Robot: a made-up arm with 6 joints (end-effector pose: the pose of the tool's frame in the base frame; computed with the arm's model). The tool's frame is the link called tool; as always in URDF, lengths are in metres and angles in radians. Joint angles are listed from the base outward.
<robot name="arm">
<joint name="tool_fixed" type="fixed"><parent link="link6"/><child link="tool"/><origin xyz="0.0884 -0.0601 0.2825"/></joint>
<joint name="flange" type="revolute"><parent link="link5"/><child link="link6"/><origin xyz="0.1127 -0.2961 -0.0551"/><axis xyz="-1 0 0"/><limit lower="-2.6" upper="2.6"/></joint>
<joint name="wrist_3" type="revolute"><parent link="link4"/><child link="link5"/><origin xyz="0.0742 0.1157 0.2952"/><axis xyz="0 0 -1"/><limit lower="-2.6" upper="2.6"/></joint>
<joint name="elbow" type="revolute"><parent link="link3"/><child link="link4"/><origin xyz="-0.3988 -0.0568 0.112"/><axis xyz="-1 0 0"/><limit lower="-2.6" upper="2.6"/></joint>
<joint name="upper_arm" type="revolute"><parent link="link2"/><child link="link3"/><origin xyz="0.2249 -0.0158 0.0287"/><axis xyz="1 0 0"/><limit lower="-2.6" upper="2.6"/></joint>
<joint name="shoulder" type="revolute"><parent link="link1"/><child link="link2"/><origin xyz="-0.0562 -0.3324 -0.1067"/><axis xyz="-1 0 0"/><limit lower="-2.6" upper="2.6"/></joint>
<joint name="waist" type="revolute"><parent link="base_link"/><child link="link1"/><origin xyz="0 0 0.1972"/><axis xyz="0 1 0"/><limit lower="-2.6" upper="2.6"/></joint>
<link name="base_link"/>
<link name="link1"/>
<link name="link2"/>
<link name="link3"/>
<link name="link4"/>
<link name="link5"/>
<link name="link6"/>
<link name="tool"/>
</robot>
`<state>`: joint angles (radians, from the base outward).
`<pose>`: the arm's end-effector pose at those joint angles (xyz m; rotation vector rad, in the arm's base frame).
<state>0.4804 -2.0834 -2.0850 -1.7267 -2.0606 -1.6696</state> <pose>0.4603 -0.6433 0.5317 -2.1213 0.1169 -2.1558</pose>
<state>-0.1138 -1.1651 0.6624 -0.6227 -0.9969 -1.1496</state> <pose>0.4866 -0.6280 -0.1938 -2.3074 0.7696 -1.1879</pose>
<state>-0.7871 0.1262 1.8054 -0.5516 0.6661 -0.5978</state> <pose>0.3018 -0.5485 -0.5408 2.6117 0.4506 0.4166</pose>
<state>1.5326 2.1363 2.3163 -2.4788 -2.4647 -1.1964</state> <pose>0.0610 -1.1243 0.1482 1.8390 -1.3817 0.7504</pose>
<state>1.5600 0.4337 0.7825 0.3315 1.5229 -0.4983</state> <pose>0.4626 -0.5426 0.8319 -0.7842 0.8656 -1.3977</pose>
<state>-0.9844 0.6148 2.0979 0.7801 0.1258 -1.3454</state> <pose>0.1925 -0.9771 0.0335 1.9295 -0.6500 0.8671</pose>
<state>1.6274 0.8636 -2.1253 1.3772 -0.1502 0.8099</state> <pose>-0.3300 -0.7026 0.1530 0.8483 1.2933 -0.8463</pose>
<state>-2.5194 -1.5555 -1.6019 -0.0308 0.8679 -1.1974</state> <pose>0.2146 -0.8217 -0.3087 1.5169 -2.4800 1.1777</pose>
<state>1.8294 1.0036 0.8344 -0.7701 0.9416 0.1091</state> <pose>0.4078 -0.8485 0.4000 -0.5172 1.9738 -1.0900</pose>
